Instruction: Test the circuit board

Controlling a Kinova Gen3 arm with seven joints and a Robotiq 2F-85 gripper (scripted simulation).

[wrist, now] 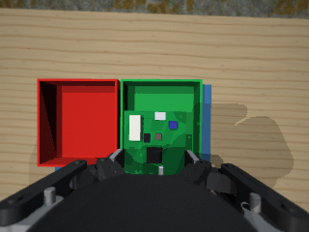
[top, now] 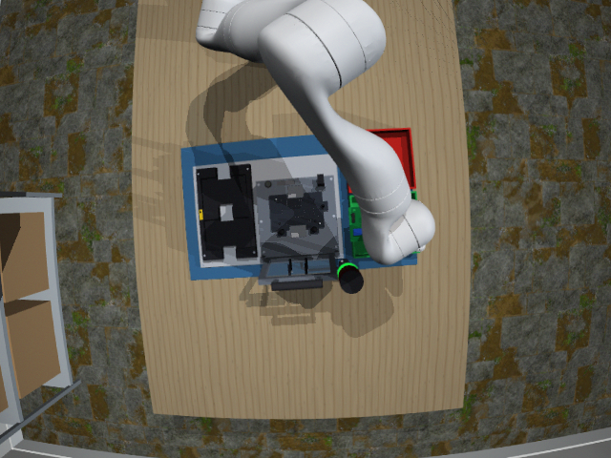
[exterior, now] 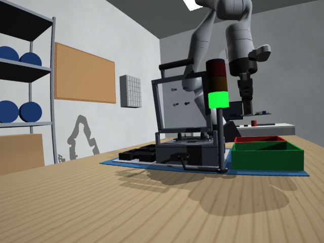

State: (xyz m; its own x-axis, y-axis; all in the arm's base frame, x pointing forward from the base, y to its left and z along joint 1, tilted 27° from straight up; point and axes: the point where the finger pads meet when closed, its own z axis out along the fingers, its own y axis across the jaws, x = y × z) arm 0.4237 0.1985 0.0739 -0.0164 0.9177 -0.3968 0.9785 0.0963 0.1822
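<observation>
Right now the green bin is 10 mm ahead of my hand, 30 mm to the left of it and 120 mm below it. The rest, counted from my hand: black hook: 100 mm behind, 110 mm to the right, 50 mm below; then green circuit board: 10 mm below; then red bin: 140 mm behind, 30 mm to the left, 120 mm below.
</observation>
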